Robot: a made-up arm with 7 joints.
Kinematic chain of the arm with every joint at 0, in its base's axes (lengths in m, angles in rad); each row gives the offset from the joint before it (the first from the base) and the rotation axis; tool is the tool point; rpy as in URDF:
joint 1: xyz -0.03 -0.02 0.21 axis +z
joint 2: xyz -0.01 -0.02 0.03 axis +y
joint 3: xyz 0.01 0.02 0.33 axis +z
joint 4: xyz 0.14 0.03 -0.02 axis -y
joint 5: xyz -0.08 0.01 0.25 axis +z
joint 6: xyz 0 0.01 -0.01 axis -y
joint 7: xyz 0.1 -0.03 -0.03 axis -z
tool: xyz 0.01 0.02 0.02 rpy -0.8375 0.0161 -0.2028
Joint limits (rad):
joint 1: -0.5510..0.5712
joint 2: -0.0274..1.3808
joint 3: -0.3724..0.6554
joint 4: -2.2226..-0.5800
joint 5: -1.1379..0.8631
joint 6: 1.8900..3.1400
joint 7: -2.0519..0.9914
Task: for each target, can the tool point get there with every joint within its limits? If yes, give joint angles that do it. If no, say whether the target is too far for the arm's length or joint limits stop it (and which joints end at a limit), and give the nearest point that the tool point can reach.
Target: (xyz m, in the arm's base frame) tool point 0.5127 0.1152 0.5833
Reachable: yes | joints -0.0861 0.3244 0.4886 -1.4349 0.7070 2.5504 0.3980
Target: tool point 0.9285 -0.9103 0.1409
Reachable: no: too far | nearest point 0.5187 -0.4681 0.1854 | short by 0.605 m
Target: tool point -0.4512 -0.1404 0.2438
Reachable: no: joint limits stop it (at a limit: joint 1, joint 2, joint 3, joint 4, joint 5, joint 6, joint 7) | nearest point 0.1017 -0.2706 -0.1416 | short by 0.686 m
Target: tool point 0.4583 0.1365 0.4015
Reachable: yes | joints 0.1763 0.1805 0.0720 -2.0624 0.1150 2.0050 -1.1360
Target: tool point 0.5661 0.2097 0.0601
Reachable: yes | joints 0.3136 1.1120 -0.0934 -1.4589 -0.4371 2.5240 0.0690
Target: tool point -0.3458 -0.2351 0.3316
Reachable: no: joint limits stop it (at a limit: joint 1, joint 2, joint 3, joint 4, joint 5, joint 6, joint 7) | nearest point 0.1848 -0.3617 0.5000 | short by 0.571 m
